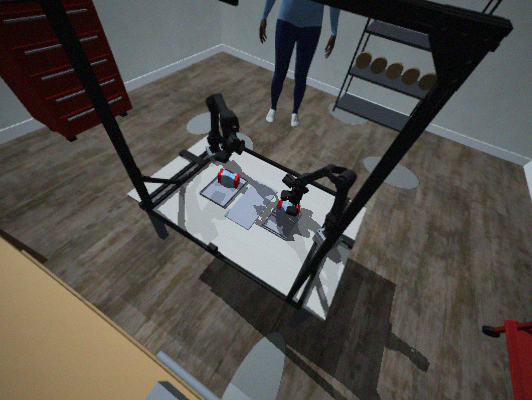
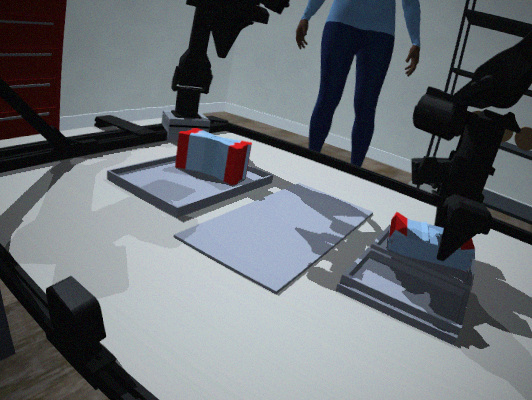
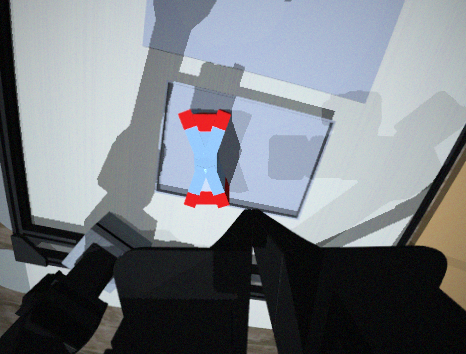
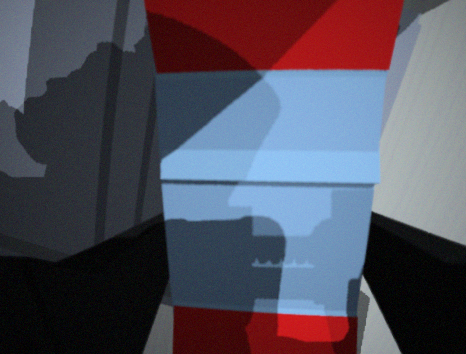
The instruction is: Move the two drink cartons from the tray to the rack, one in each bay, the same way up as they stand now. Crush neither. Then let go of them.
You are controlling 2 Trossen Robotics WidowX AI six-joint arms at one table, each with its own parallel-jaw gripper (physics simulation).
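Places are measured from the left arm's base along level axes (x ahead, y left, z up), in centimetres.
Pixels of known places: left gripper, between the fingertips: (image 1: 227, 161) (image 2: 221, 57) (image 3: 250, 216); right gripper, between the fingertips: (image 2: 437, 249) (image 4: 262, 218); left arm's base, origin of its link: (image 1: 214, 149) (image 2: 185, 115) (image 3: 100, 263).
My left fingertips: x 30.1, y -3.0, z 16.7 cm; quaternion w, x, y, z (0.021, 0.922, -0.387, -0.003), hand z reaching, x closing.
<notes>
Ahead of a thing's pixels: the offset from my left fingertips to its top centre. Level surfaces: height alone.
One drink carton @[dx -3.7, dy +2.4, dz -14.8 cm] (image 1: 228, 178) (image 2: 213, 155) (image 3: 205, 158), blue with red ends, lies in the grey tray @[dx -0.9, dy -1.6, dz -20.6 cm] (image 1: 214, 195) (image 2: 185, 208) (image 3: 317, 165) on the left. My left gripper (image 1: 222, 155) (image 3: 250, 216) is shut and empty, hanging above the tray's far edge. My right gripper (image 1: 290, 204) (image 2: 452, 238) (image 4: 262, 218) is shut on the second carton @[dx +30.2, dy +25.7, dz -16.3 cm] (image 1: 283, 205) (image 2: 415, 238) (image 4: 270, 168), gripping its blue middle. It holds that carton low at the far bay of the rack @[dx +33.8, dy +20.3, dz -20.2 cm] (image 1: 276, 229) (image 2: 395, 305) (image 4: 109, 123). I cannot tell whether the carton rests on the rack.
A flat grey mat @[dz -21.8 cm] (image 1: 246, 206) (image 2: 272, 234) (image 3: 284, 38) lies between tray and rack. The rack's near bay holds nothing. Black frame posts (image 1: 106, 115) stand around the table. A person (image 1: 296, 48) stands beyond the far edge, beside a shelf unit (image 1: 383, 115).
</notes>
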